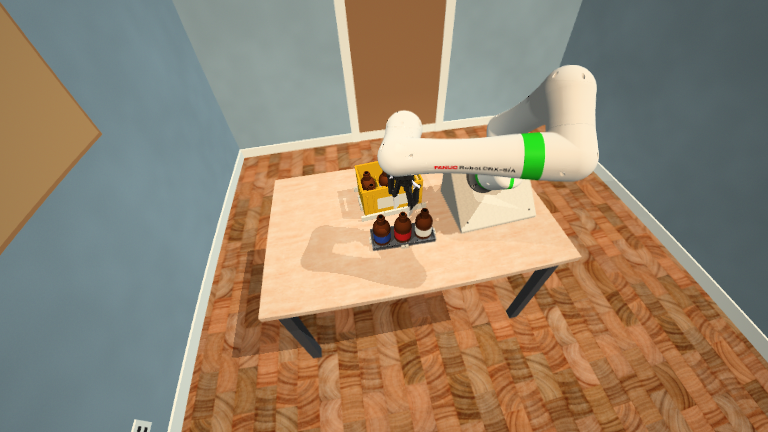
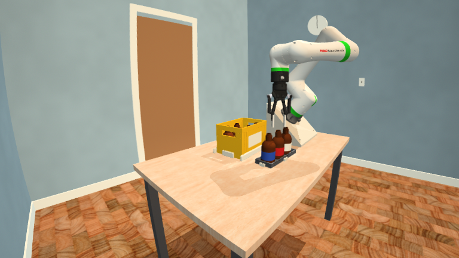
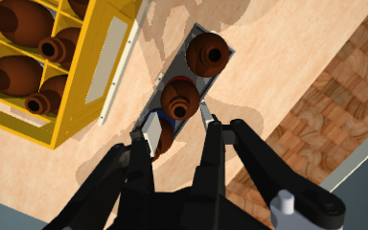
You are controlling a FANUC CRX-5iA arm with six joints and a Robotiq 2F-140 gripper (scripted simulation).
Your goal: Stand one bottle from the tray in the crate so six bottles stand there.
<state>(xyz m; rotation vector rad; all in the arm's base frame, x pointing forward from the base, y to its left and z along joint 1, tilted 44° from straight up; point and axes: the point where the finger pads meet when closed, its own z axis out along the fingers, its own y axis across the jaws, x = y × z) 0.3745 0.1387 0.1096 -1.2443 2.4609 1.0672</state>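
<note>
The blue-labelled bottle lies 13 cm below my hand, 9 cm ahead of it and 1 cm to the left of it. The rest, counted from my hand: yellow crate 23 cm to the right, 13 cm below, 5 cm ahead; dark tray 20 cm below.
</note>
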